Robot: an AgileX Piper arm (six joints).
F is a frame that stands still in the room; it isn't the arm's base.
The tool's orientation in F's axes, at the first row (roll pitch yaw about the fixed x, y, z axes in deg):
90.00 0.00 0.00
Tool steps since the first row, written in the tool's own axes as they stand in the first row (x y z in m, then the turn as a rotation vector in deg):
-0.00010 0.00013 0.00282 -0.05 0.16 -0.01
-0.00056 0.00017 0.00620 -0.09 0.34 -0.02
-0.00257 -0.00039 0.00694 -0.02 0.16 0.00
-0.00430 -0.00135 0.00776 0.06 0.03 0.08
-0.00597 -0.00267 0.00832 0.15 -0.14 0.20
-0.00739 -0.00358 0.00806 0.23 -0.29 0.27
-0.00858 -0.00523 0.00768 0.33 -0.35 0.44
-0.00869 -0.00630 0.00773 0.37 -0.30 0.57
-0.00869 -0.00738 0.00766 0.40 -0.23 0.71
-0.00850 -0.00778 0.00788 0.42 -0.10 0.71
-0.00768 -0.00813 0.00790 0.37 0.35 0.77
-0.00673 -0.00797 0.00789 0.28 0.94 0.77
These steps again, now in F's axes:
-0.00010 -0.00282 0.00013 -0.05 0.01 0.16
-0.00056 -0.00620 0.00017 -0.09 0.02 0.34
-0.00257 -0.00694 -0.00039 -0.02 0.00 0.16
-0.00430 -0.00776 -0.00135 0.06 -0.08 0.03
-0.00597 -0.00832 -0.00267 0.15 -0.20 -0.14
-0.00739 -0.00806 -0.00358 0.23 -0.27 -0.29
-0.00858 -0.00768 -0.00523 0.33 -0.44 -0.35
-0.00869 -0.00773 -0.00630 0.37 -0.57 -0.30
-0.00869 -0.00766 -0.00738 0.40 -0.71 -0.23
-0.00850 -0.00788 -0.00778 0.42 -0.71 -0.10
-0.00768 -0.00790 -0.00813 0.37 -0.77 0.35
-0.00673 -0.00789 -0.00797 0.28 -0.77 0.94

